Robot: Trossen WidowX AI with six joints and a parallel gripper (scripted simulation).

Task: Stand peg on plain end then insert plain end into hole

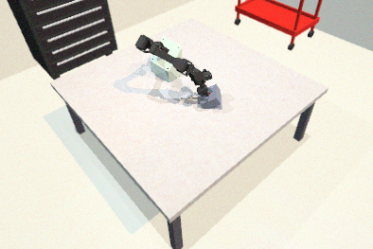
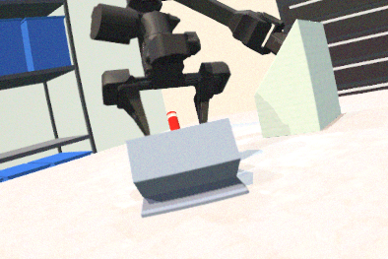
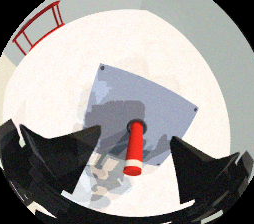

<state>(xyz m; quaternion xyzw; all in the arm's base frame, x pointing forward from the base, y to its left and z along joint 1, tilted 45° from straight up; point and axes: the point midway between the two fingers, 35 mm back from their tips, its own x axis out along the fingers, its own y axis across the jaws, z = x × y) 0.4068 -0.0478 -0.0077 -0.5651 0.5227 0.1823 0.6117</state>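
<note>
Now: gripper tip 10 mm past the red peg, 10 mm to the left of it and 10 mm below it. Round my gripper tip: sloped panel: 20 mm ahead, 20 mm to the left, 40 mm below.
</note>
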